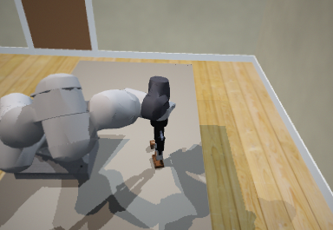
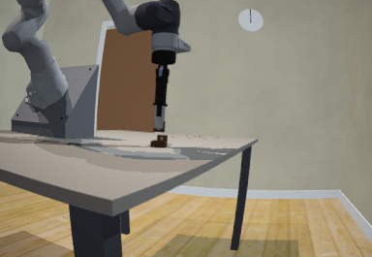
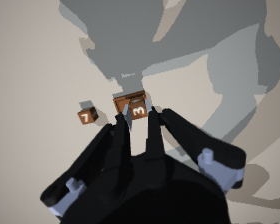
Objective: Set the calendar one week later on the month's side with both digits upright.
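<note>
Now: the brown tray 10 mm behind my hand, 20 mm to the left of it and 80 mm below it.
</note>
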